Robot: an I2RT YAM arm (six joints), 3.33 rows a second.
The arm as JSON. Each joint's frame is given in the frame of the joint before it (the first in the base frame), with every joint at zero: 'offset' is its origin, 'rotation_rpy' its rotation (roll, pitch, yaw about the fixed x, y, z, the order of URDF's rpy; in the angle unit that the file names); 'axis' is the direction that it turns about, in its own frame. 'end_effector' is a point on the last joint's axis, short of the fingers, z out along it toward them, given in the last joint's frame.
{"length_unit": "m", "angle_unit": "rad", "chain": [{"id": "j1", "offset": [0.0, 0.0, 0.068], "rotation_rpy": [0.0, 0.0, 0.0], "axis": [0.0, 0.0, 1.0]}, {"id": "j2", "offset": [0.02, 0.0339, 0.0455], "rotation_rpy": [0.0, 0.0, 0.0], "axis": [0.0, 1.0, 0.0]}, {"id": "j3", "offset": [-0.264, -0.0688, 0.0], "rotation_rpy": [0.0, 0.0, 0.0], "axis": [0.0, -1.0, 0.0]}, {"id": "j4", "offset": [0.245, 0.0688, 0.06], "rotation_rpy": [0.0, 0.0, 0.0], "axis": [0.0, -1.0, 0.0]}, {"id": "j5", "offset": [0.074, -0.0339, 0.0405], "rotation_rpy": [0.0, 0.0, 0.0], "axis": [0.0, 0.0, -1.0]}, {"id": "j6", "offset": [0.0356, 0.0, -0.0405], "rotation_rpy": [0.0, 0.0, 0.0], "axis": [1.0, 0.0, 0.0]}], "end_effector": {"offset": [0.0, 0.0, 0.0], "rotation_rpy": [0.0, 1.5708, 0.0]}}
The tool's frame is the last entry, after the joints.
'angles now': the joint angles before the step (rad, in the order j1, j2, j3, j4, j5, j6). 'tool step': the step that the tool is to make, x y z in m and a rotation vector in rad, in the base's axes. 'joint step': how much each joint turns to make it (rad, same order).
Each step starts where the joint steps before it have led.
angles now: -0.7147 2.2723 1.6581 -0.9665 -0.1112 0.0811
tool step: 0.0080 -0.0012 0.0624 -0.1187 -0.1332 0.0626
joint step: 0.0100 -0.1157 0.0606 -0.0039 -0.0008 -0.0530
